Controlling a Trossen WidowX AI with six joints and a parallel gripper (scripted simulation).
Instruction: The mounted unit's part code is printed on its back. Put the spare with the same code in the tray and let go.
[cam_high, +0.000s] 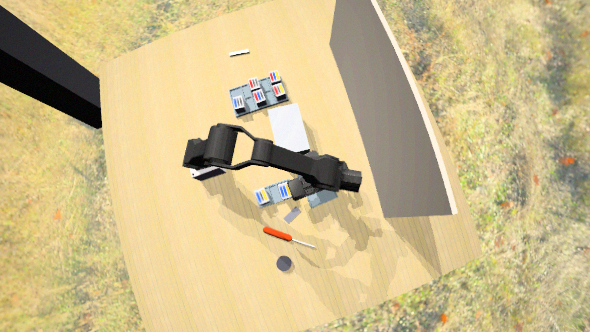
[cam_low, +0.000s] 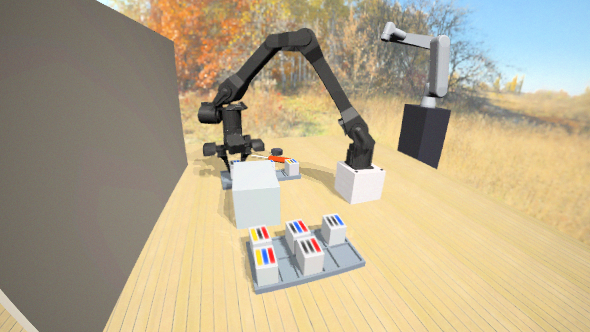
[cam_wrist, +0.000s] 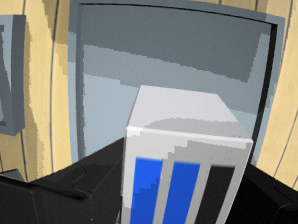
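My gripper tip is 20 mm below the white spare. From my gripper tip the other things lie so: dark disc (230 mm to the right, 170 mm behind, 20 mm below); pale grey box (190 mm to the left, 50 mm behind, 30 mm above); grey-blue tray (20 mm below).
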